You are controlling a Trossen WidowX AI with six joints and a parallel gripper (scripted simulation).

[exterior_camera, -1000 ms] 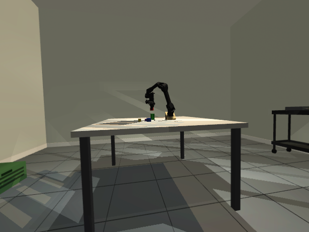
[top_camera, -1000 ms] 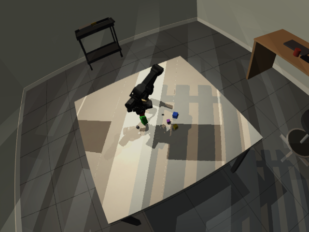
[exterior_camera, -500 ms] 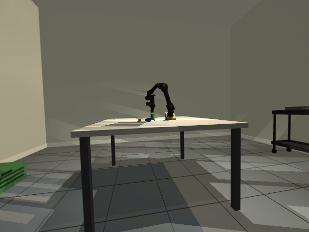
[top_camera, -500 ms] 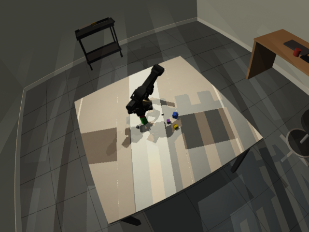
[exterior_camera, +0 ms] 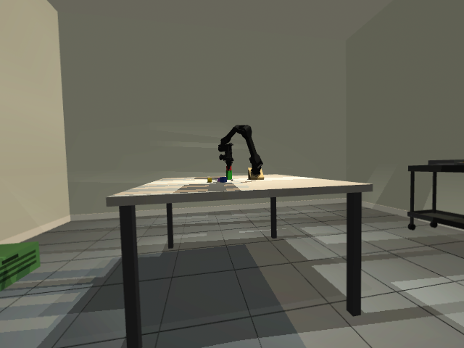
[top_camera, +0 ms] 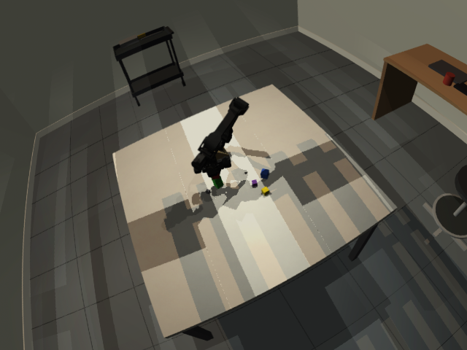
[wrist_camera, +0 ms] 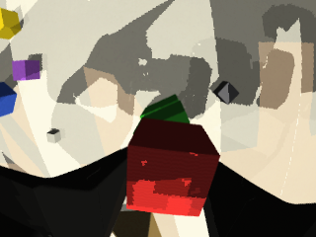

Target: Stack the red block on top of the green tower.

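My gripper tip is now 10 mm below the red block. Round my gripper tip: small grey cube (10 mm ahead, 70 mm to the right, 80 mm below); then blue block (100 mm ahead, 230 mm to the left, 70 mm below); then small purple block (120 mm ahead, 160 mm to the left, 70 mm below).
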